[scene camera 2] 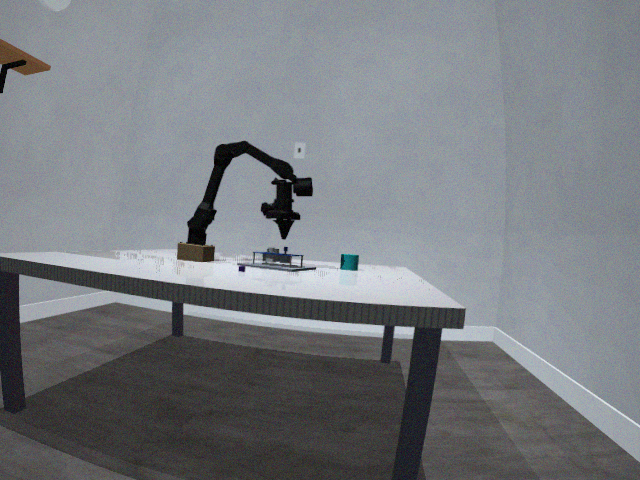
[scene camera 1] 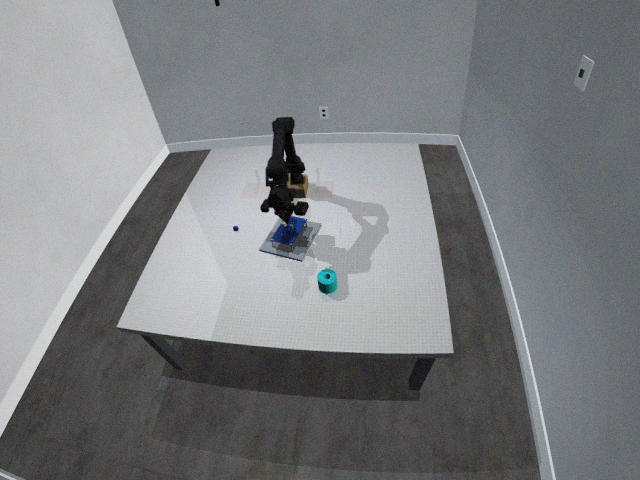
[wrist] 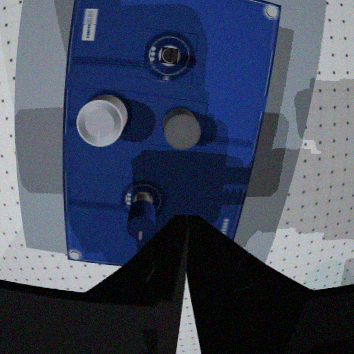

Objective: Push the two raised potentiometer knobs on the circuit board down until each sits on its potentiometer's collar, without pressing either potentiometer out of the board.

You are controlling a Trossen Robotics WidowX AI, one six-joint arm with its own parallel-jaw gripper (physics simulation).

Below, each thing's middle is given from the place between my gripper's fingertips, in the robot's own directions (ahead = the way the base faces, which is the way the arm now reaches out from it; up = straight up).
I see the dark grey knob [wrist: 181,130] 2 cm behind my hand, 1 cm to the left of it and 4 cm below it.
